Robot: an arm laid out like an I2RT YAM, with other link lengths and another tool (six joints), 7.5 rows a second.
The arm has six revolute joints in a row. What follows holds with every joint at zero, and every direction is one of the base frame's. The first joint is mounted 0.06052 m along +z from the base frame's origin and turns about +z. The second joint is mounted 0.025 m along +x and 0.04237 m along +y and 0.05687 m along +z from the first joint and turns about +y. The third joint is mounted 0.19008 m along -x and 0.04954 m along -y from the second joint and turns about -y. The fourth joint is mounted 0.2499 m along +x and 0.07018 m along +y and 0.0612 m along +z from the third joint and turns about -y. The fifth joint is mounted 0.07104 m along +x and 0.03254 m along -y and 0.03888 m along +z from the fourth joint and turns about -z. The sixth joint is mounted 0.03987 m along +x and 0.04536 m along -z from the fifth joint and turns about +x. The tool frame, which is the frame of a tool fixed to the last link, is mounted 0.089 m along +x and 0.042 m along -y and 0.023 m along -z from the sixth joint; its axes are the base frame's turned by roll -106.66, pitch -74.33 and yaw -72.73 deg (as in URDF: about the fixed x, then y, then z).
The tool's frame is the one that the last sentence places.
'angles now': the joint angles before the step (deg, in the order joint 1, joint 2, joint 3, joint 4, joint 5, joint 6). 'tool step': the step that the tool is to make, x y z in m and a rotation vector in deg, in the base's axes. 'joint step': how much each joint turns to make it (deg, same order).
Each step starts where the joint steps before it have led.
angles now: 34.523, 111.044, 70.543, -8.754, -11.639, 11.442
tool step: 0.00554, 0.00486, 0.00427, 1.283, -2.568, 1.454
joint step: 0.000, -0.241, -0.567, 2.884, -0.678, -1.377
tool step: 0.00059, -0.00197, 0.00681, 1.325, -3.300, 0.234
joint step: -0.110, -2.886, -3.784, 4.198, 0.306, -0.809
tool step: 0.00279, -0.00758, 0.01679, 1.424, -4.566, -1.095
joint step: -0.590, -4.938, -4.479, 3.978, 1.290, -0.721
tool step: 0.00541, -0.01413, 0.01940, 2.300, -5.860, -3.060
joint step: -1.289, -5.835, -5.814, 6.142, 2.186, 0.000
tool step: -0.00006, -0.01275, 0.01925, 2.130, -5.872, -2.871
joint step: -0.634, -6.144, -6.055, 6.010, 2.600, -0.044
